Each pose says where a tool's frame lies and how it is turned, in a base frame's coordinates. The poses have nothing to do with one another.
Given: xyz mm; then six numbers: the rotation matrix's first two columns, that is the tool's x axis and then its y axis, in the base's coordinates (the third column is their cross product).
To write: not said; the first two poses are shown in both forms.
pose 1, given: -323 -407 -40 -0.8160 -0.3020 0.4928 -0.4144 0.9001 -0.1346
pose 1, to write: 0.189 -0.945 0.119 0.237 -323 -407 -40
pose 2, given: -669 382 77 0.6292 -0.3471 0.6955 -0.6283 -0.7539 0.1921
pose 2, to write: 0.877 -0.278 0.329 0.214 -669 382 77
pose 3, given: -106 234 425 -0.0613 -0.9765 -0.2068 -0.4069 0.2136 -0.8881
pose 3, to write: -0.533 0.649 -0.331 0.431 -106 234 425
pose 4, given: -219 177 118 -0.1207 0.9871 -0.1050 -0.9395 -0.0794 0.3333
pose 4, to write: 0.074 0.161 0.731 0.659 -219 177 118
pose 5, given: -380 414 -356 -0.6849 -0.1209 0.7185 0.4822 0.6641 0.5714
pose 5, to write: -0.109 -0.828 -0.395 0.382 -380 414 -356
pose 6, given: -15 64 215 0.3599 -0.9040 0.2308 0.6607 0.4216 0.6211
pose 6, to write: 0.218 -0.280 -0.492 0.795 -15 64 215
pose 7, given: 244 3 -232 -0.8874 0.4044 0.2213 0.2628 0.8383 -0.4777
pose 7, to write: -0.176 -0.945 0.223 0.159 244 3 -232
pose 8, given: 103 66 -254 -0.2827 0.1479 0.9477 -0.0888 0.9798 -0.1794
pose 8, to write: -0.019 -0.795 0.099 0.599 103 66 -254
